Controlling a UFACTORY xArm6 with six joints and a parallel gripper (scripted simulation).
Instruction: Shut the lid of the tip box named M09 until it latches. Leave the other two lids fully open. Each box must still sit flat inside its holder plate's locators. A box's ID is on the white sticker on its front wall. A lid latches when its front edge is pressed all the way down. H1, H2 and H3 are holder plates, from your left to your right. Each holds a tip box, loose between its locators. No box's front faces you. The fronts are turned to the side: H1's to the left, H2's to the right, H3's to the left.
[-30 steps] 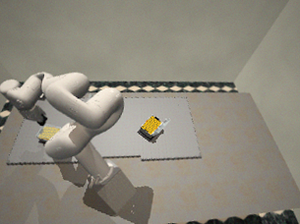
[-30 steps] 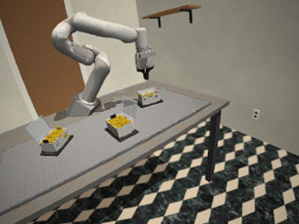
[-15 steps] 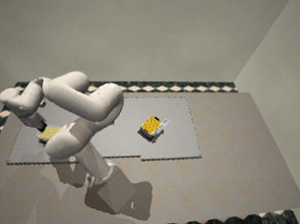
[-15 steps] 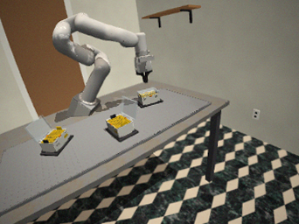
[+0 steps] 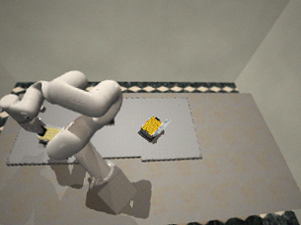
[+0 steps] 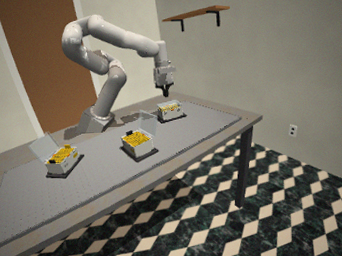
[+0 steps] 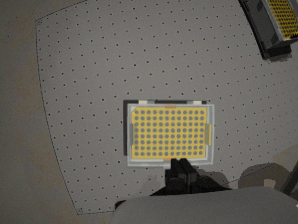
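The lid is 70 mm below my hand and 30 mm ahead of it. From my hand the other things lie so: tip box 90 mm below, 30 mm ahead.
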